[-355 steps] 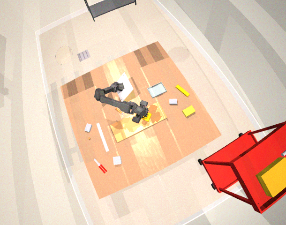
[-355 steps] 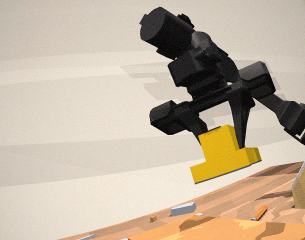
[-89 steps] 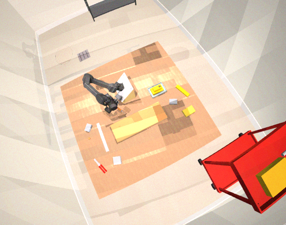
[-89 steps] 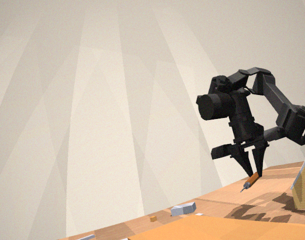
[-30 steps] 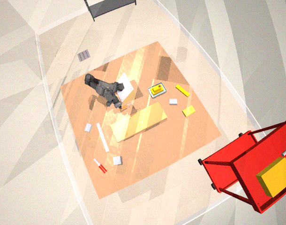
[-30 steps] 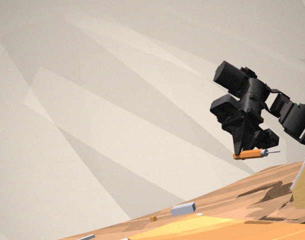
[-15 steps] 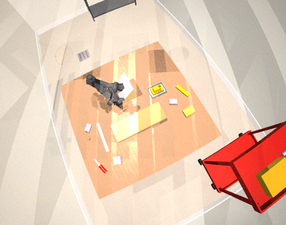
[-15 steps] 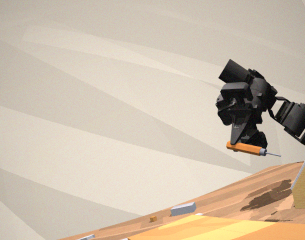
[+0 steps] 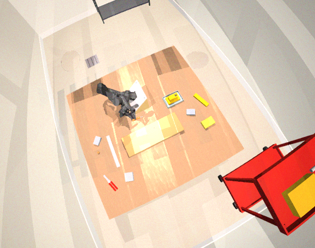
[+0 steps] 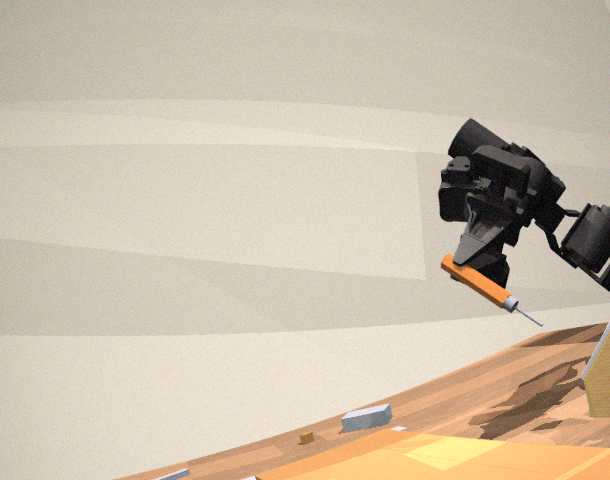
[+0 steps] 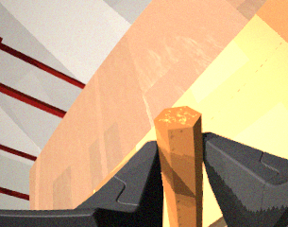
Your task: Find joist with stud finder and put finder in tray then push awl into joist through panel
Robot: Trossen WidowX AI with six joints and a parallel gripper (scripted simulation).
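Now: the awl 40 mm to the left of my gripper tip, 40 mm below it and 20 mm behind it. From my gripper tip the other things lie so: yellow stud finder (400 mm to the left, 160 mm below, 150 mm behind); metal ruler (290 mm to the right, 210 mm below, 110 mm ahead); grey tray (380 mm to the left, 200 mm below, 140 mm behind).
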